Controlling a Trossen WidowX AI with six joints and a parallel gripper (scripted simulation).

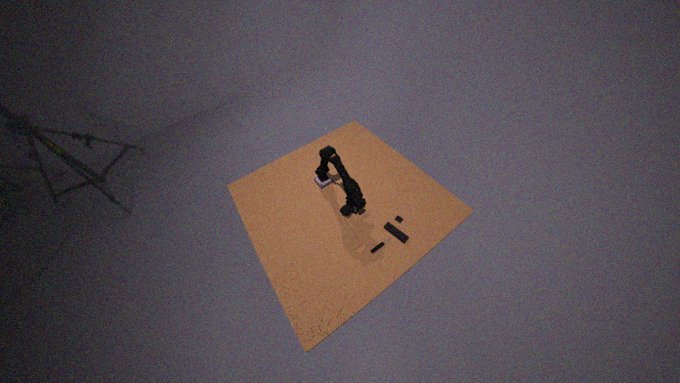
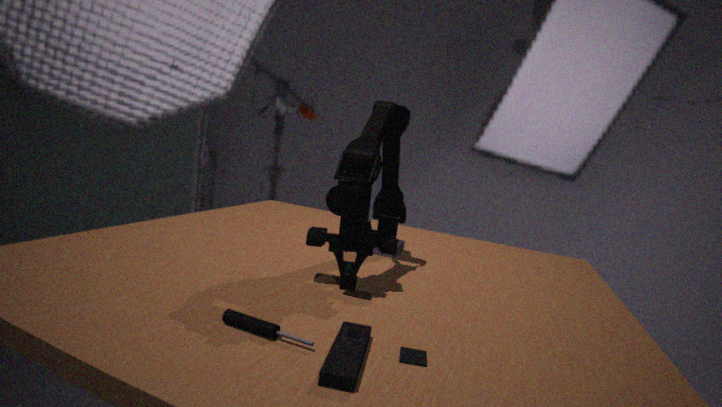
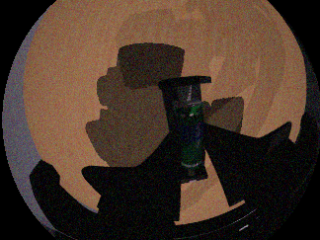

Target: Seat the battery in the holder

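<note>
Right now my gripper tip is 10 mm below the battery. From my gripper tip the other things lie so: black-handled screwdriver 310 mm ahead, 10 mm to the left; black remote control 300 mm ahead, 130 mm to the left, 10 mm above; battery cover 240 mm ahead, 210 mm to the left, 10 mm below.
</note>
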